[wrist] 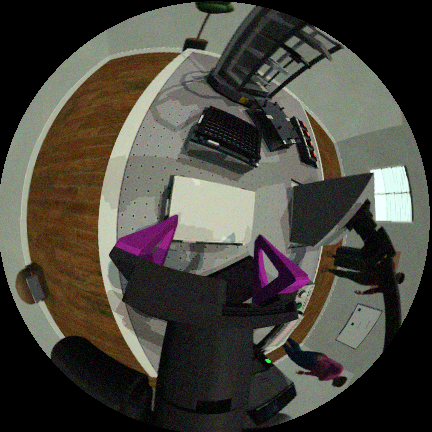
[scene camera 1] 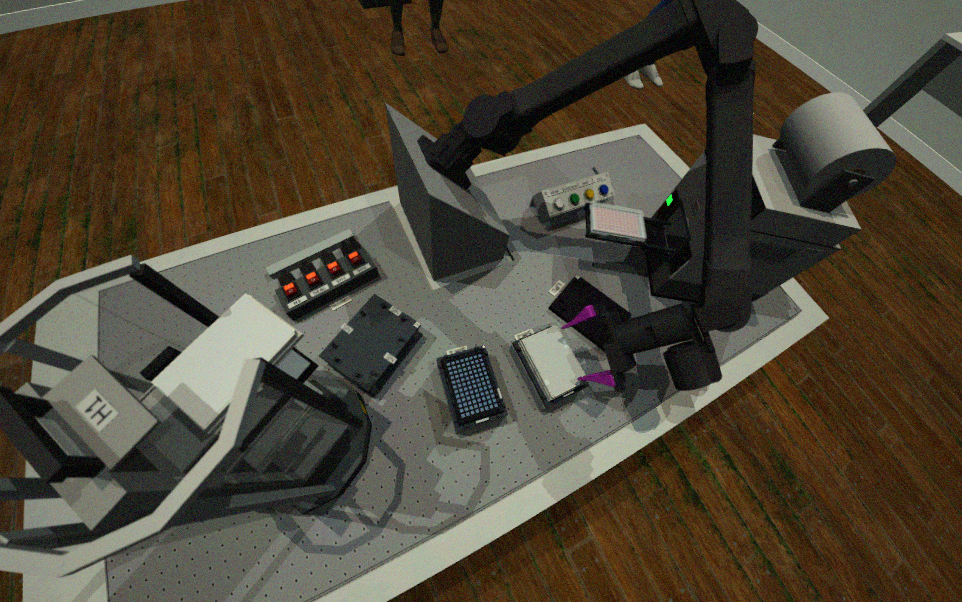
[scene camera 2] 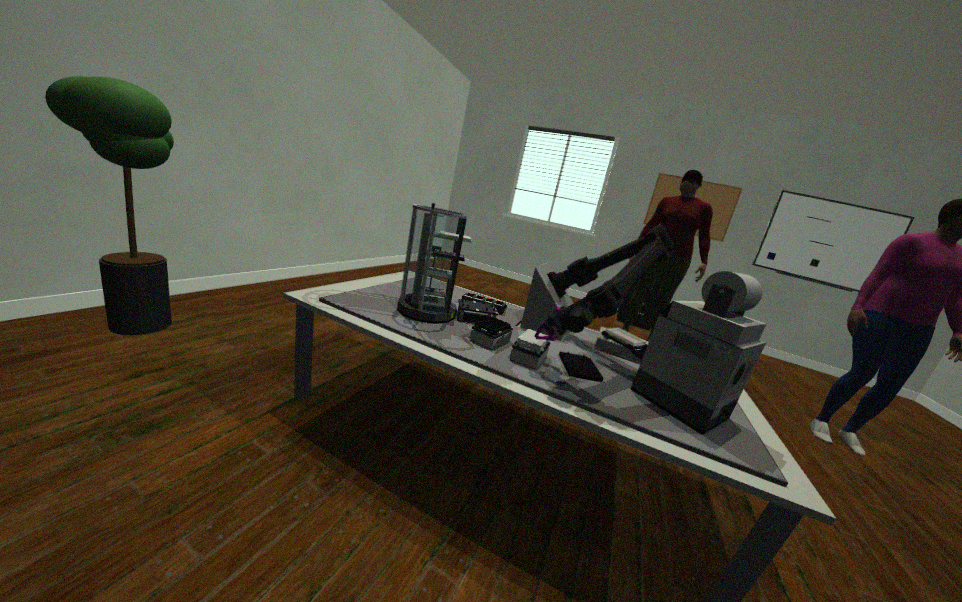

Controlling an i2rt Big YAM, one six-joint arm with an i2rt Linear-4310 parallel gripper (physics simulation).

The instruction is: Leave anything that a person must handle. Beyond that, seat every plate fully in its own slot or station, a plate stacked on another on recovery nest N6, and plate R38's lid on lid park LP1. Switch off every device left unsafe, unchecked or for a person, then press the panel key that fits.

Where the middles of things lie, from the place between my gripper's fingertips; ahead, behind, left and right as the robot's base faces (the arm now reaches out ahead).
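My hand is 190 mm to the left of the dark well plate (scene camera 1: 473, 392), 20 mm past it and 50 mm above it. Counted from my hand, the plate hotel (scene camera 1: 105, 464) is 510 mm to the right, 40 mm behind and 110 mm above; the black lid pad (scene camera 1: 578, 294) is 150 mm to the left, 100 mm behind and 100 mm below.
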